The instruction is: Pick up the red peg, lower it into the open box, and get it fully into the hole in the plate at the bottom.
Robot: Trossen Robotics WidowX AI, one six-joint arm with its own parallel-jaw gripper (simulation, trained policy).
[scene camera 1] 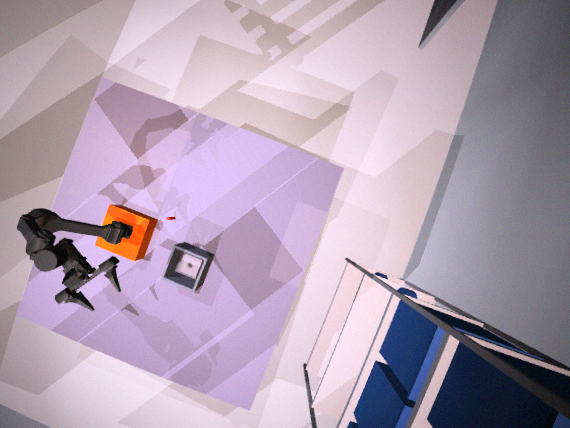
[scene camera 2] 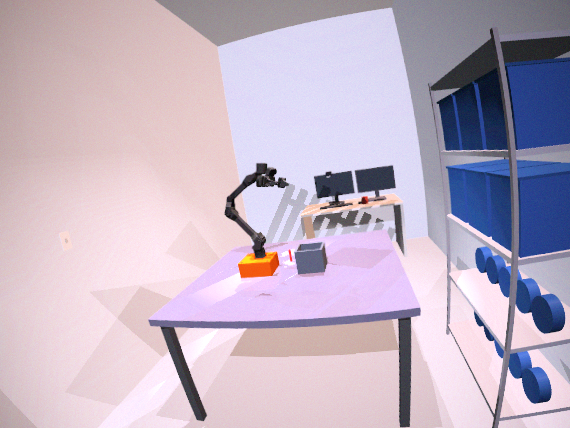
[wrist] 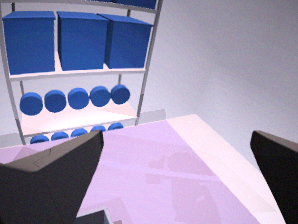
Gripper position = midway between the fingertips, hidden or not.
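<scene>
A grey box (scene camera 1: 170, 273) is there for me to see, and so is my gripper (scene camera 1: 106, 301). I find the box again (scene camera 2: 310, 257). As for my gripper, I can see it from the wrist too (wrist: 178, 138).
</scene>
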